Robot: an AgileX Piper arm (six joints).
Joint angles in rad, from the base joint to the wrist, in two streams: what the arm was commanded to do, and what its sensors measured. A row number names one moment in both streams.
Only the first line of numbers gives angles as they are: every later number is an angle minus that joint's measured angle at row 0.
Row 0, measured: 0.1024, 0.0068, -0.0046, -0.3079, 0.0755, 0.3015
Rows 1 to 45, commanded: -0.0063, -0.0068, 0.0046, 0.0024, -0.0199, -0.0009; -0.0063, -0.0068, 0.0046, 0.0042, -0.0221, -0.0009; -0.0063, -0.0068, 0.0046, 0.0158, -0.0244, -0.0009; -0.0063, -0.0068, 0.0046, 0.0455, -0.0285, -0.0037; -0.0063, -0.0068, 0.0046, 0.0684, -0.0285, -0.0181; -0.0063, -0.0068, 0.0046, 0.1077, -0.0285, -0.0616; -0.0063, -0.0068, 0.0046, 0.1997, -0.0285, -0.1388; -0.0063, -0.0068, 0.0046, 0.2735, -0.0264, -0.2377; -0.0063, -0.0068, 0.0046, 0.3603, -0.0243, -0.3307; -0.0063, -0.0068, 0.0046, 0.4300, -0.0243, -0.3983; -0.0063, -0.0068, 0.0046, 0.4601, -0.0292, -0.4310; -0.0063, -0.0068, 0.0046, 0.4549, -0.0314, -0.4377; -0.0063, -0.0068, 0.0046, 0.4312, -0.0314, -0.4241; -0.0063, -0.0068, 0.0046, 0.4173, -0.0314, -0.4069; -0.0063, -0.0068, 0.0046, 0.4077, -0.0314, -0.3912; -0.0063, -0.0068, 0.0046, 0.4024, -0.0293, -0.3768; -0.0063, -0.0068, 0.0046, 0.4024, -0.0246, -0.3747; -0.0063, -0.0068, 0.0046, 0.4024, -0.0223, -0.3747; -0.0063, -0.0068, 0.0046, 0.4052, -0.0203, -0.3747; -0.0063, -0.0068, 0.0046, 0.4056, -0.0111, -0.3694; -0.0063, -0.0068, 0.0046, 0.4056, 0.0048, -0.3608; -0.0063, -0.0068, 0.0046, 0.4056, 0.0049, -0.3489; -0.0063, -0.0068, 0.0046, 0.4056, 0.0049, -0.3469; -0.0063, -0.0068, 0.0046, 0.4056, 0.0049, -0.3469; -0.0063, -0.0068, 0.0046, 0.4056, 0.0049, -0.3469; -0.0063, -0.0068, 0.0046, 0.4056, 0.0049, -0.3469; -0.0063, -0.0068, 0.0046, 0.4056, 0.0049, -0.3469; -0.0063, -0.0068, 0.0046, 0.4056, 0.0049, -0.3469; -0.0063, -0.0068, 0.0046, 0.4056, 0.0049, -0.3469; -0.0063, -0.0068, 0.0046, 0.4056, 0.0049, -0.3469; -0.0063, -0.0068, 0.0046, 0.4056, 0.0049, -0.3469; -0.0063, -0.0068, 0.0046, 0.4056, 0.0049, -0.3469; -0.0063, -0.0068, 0.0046, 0.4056, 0.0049, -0.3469; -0.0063, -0.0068, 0.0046, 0.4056, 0.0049, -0.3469; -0.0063, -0.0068, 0.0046, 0.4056, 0.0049, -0.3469; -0.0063, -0.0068, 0.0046, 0.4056, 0.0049, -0.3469; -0.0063, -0.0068, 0.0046, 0.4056, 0.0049, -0.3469; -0.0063, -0.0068, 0.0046, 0.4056, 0.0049, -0.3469; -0.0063, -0.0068, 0.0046, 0.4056, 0.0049, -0.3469; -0.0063, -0.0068, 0.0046, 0.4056, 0.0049, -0.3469; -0.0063, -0.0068, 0.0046, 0.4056, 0.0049, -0.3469; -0.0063, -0.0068, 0.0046, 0.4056, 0.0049, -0.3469; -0.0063, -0.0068, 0.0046, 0.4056, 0.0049, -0.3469; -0.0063, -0.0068, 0.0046, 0.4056, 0.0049, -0.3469; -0.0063, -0.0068, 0.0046, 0.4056, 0.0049, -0.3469
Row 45, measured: 0.0000, 0.0000, 0.0000, 0.4067, 0.0030, -0.3511
